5 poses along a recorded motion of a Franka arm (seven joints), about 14 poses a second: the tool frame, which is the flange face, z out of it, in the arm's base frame.
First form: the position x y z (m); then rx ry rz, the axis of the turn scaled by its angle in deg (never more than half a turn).
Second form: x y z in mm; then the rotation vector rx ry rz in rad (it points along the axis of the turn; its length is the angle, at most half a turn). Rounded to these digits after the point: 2 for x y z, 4 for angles.
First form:
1: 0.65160, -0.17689, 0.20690, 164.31, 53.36, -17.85
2: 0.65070, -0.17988, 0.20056, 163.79, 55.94, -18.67
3: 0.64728, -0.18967, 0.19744, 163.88, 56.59, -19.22
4: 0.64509, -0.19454, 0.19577, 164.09, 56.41, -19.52
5: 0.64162, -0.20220, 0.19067, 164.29, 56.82, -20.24
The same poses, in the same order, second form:
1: 651.60, -176.89, 206.90, 2.8678, 0.9313, -0.3115
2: 650.70, -179.88, 200.56, 2.8587, 0.9763, -0.3259
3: 647.28, -189.67, 197.44, 2.8602, 0.9877, -0.3355
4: 645.09, -194.54, 195.77, 2.8639, 0.9845, -0.3407
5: 641.62, -202.20, 190.67, 2.8674, 0.9917, -0.3533
